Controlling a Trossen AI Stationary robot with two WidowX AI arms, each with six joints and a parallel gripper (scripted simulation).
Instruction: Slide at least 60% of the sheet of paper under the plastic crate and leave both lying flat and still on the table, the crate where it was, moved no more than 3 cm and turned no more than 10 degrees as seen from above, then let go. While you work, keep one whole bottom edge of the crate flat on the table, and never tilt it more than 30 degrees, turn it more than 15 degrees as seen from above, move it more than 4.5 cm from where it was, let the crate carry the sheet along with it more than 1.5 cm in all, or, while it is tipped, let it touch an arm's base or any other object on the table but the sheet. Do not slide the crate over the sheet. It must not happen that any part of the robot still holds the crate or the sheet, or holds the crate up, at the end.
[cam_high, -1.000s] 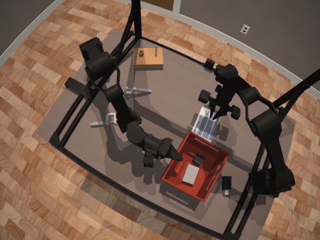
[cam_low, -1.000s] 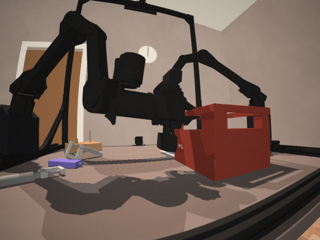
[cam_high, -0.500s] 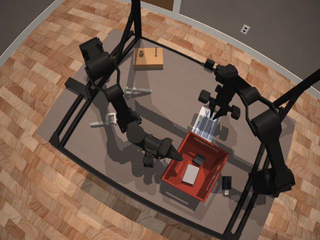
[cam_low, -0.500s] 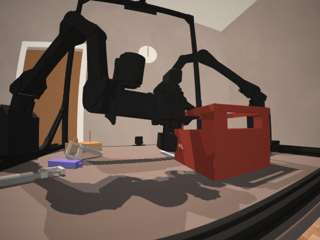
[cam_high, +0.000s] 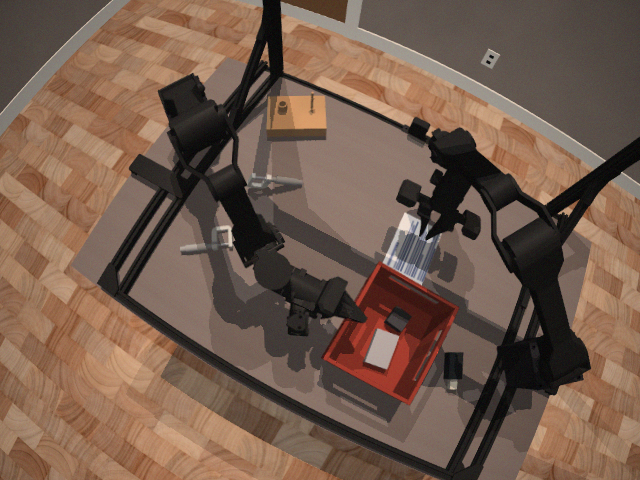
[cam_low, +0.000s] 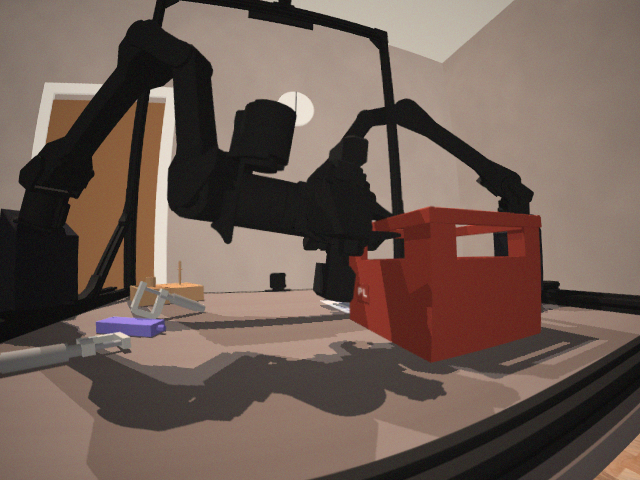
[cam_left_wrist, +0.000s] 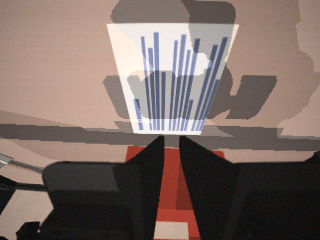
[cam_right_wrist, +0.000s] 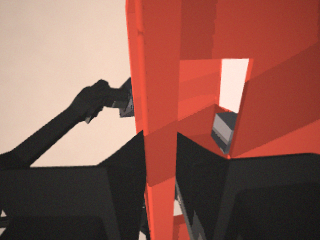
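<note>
Right now the paper is 100 mm below my left hand and 20 mm ahead of it. Round my left hand: dark block (190 mm ahead, 70 mm below, 60 mm to the left); then grey box (260 mm ahead, 80 mm below, 70 mm to the left); then red plastic crate (240 mm ahead, 50 mm to the left, 20 mm below).
</note>
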